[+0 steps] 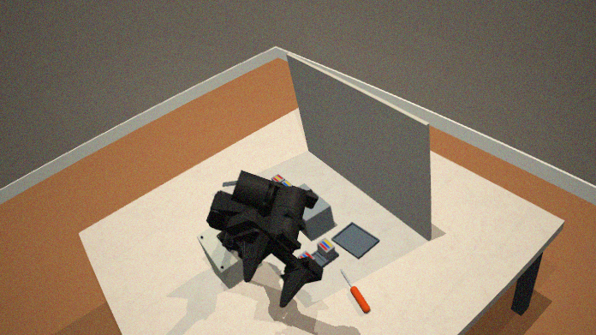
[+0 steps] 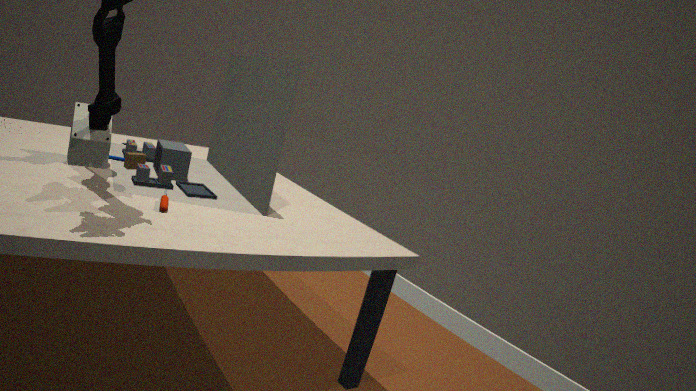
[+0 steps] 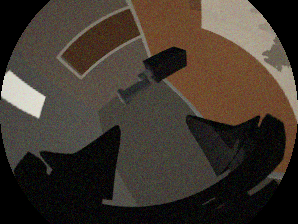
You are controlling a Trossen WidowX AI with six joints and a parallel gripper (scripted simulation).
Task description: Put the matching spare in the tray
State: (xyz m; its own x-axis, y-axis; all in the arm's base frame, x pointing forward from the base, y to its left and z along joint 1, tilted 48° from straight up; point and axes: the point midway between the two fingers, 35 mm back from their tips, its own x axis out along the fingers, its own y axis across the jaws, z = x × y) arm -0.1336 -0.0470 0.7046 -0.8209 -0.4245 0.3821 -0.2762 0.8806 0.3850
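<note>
The spare is 520 mm below my gripper tip, 390 mm to the left of it and 330 mm ahead of it. Also, from my gripper tip: tan block (570 mm to the left, 540 mm below, 340 mm ahead); then rack (560 mm below, 390 mm to the left, 360 mm ahead); then dark tray (560 mm below, 500 mm ahead, 350 mm to the left).
</note>
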